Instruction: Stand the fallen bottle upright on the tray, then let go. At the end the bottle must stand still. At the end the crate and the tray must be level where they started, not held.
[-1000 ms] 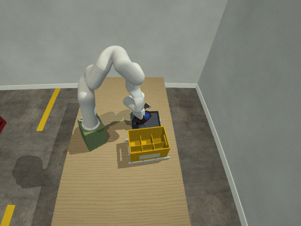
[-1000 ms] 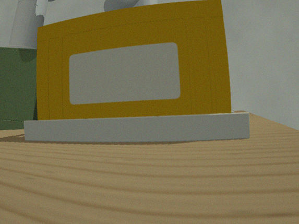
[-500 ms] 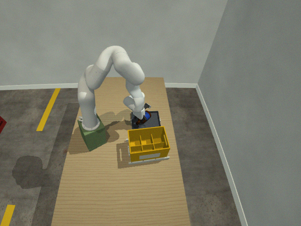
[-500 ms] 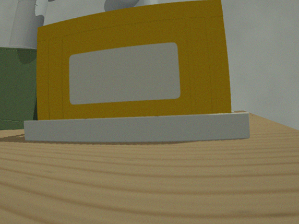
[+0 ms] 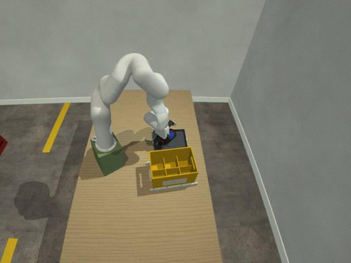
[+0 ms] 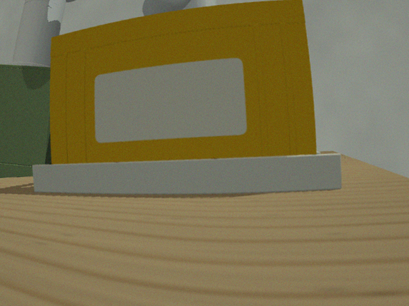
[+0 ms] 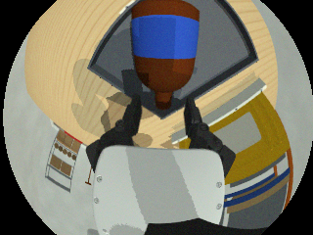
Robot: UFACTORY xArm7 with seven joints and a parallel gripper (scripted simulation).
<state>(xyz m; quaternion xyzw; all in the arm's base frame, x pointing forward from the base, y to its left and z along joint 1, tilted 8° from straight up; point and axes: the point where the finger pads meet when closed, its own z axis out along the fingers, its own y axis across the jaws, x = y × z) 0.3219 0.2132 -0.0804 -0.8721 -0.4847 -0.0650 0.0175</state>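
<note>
Right now the bottle is 30 mm ahead of my hand, 40 mm to the left of it and 40 mm below it. From my hand the other things lie so: dark grey tray 50 mm ahead, 50 mm to the left, 70 mm below; crate 110 mm ahead, 220 mm to the right.
</note>
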